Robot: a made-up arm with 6 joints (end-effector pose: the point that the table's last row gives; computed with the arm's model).
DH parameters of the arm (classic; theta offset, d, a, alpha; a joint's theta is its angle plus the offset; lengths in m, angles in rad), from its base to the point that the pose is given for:
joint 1: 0 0.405 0 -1.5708
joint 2: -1.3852 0 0.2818 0
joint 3: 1.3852 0 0.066 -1.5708
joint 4: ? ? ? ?
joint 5: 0 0 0.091 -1.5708
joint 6: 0 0.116 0 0
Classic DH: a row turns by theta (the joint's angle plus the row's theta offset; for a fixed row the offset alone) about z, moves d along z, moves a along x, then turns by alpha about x.
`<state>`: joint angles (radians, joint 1 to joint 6).
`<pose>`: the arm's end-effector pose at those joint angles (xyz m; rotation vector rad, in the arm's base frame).
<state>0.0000 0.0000 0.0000 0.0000 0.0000 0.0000</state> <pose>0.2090 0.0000 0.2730 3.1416 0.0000 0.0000</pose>
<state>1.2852 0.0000 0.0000 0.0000 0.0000 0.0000</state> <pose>0.0589 0.2005 0.2730 2.5150 1.8827 0.0000</pose>
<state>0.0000 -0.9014 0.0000 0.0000 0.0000 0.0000</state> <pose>0.2332 0.0000 0.4870 2.8279 0.0000 1.3685</pose>
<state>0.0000 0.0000 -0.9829 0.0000 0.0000 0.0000</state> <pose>0.4794 0.0000 0.5858 2.7698 0.0000 1.4825</pose>
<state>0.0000 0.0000 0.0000 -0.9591 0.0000 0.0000</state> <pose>0.1703 0.0745 0.2730 2.7872 1.4495 0.0000</pose>
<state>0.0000 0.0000 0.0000 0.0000 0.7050 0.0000</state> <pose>0.1121 0.0000 0.2416 2.9484 0.0000 -1.0846</pose>
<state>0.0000 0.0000 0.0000 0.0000 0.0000 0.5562</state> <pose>0.2090 0.0000 0.2730 3.0209 -0.8625 0.0000</pose>
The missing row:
joint 4: 0 0.293 0 1.5708
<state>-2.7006 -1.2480 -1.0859 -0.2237 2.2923 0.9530</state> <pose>-0.0259 0.0239 0.6829 -0.9774 -2.8368 -0.1500</pose>
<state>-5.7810 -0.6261 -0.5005 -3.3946 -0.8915 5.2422</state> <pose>0.1171 0.0222 0.4638 -2.1938 1.9677 -0.3996</pose>
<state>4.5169 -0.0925 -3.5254 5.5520 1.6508 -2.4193</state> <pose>-0.0566 0.1364 1.0300 1.3757 -0.3030 -1.2542</pose>
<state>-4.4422 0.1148 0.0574 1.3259 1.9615 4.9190</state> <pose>-0.1480 0.0186 0.3407 -0.9880 -1.0405 2.0776</pose>
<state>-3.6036 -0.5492 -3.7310 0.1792 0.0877 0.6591</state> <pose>0.4891 -0.2275 0.7110 0.6513 0.8336 0.3319</pose>
